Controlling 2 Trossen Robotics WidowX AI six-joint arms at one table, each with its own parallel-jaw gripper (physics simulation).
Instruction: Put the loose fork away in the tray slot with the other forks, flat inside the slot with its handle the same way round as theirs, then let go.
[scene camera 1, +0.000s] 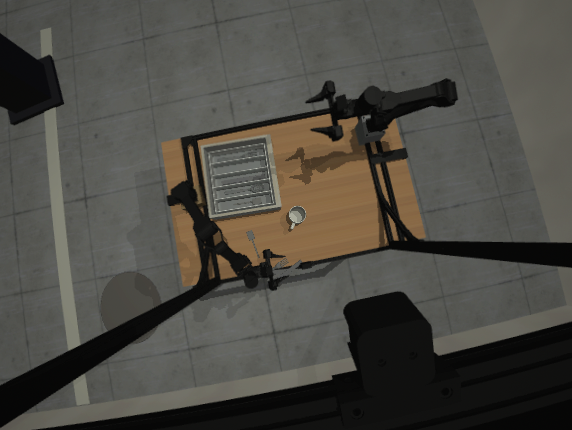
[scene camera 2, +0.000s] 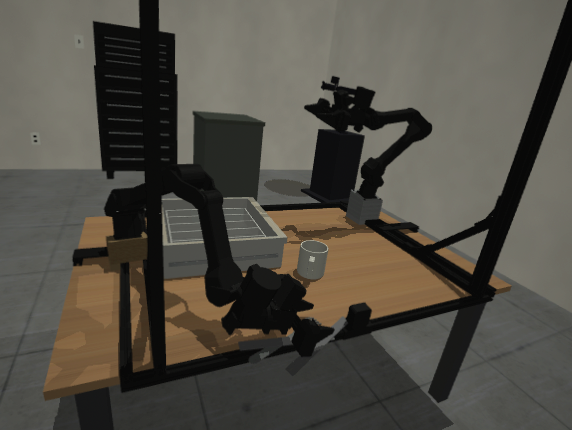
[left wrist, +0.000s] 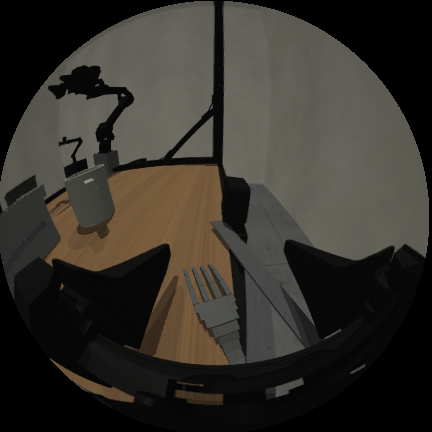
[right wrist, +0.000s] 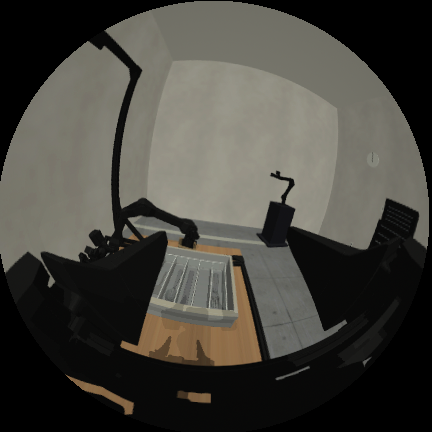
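The loose fork (left wrist: 217, 312) lies near the table's front edge, tines pointing away from the left wrist camera; its head also shows in scene camera 1 (scene camera 1: 282, 262). My left gripper (scene camera 1: 279, 271) (scene camera 2: 322, 317) (left wrist: 228, 248) is open, with the fork's head between and below its spread fingers, not gripped. The grey tray (scene camera 1: 274, 175) (scene camera 2: 225, 257) (right wrist: 195, 311) stands at the left of the table in scene camera 1. Forks (right wrist: 216, 297) seem to lie in its far-right slot in the right wrist view, tines toward the camera. My right gripper (scene camera 1: 309, 116) (right wrist: 228, 235) is open, raised right of the tray.
A grey knife (left wrist: 262, 280) (scene camera 2: 297, 365) lies slanted across the front edge beside the fork. A flat-headed utensil (scene camera 1: 250, 235) lies between tray and left gripper. A mug (scene camera 1: 297, 215) (scene camera 2: 312, 262) (left wrist: 90, 197) stands right of the tray. Black frame rails run along the table edges.
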